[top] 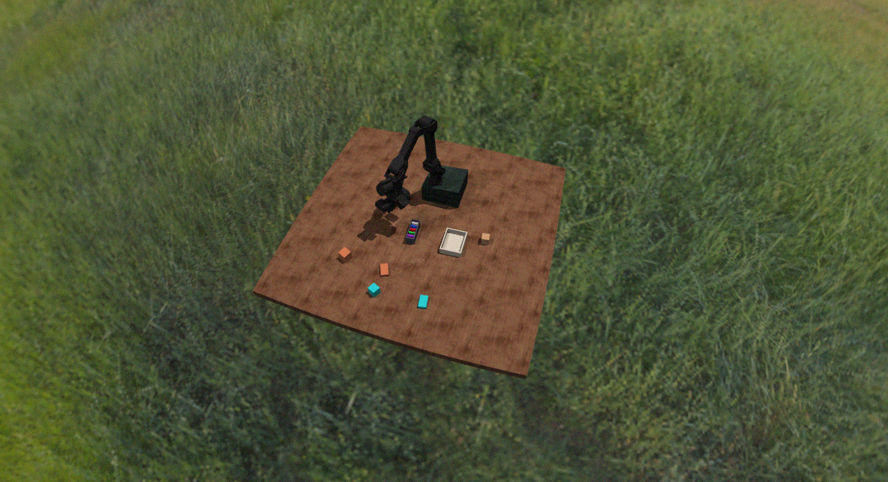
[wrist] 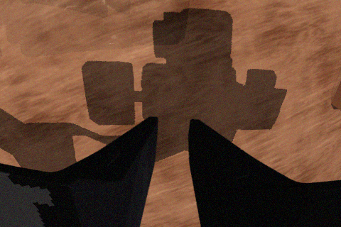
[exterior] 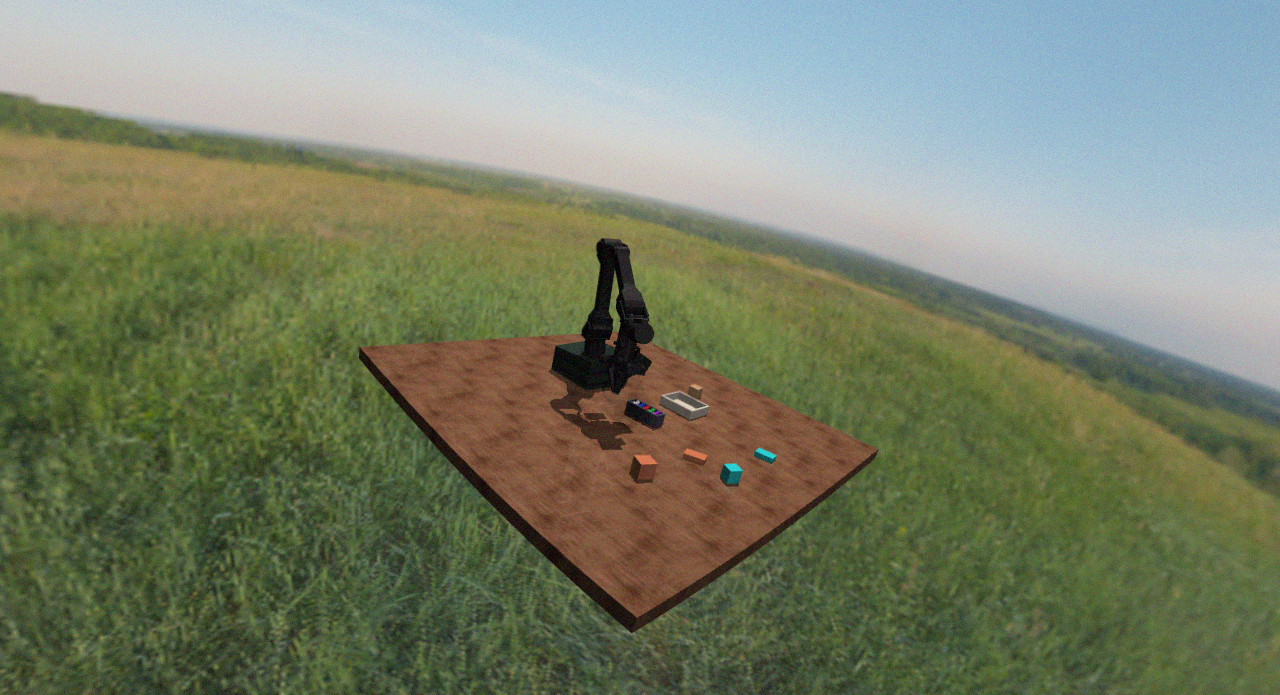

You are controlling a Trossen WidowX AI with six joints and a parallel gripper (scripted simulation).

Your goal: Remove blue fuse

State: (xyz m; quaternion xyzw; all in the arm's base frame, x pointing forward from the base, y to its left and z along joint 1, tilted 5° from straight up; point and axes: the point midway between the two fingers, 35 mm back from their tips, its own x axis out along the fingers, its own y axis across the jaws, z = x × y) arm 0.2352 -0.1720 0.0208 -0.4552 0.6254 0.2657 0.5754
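The blue fuse lies 12 cm to the left of my gripper tip, 7 cm below it and 2 cm ahead of it. Round my gripper tip: green fuse (12 cm to the left, 7 cm below, 6 cm ahead); white fuse (12 cm to the left, 7 cm below); red fuse (12 cm to the left, 7 cm below, 4 cm ahead).
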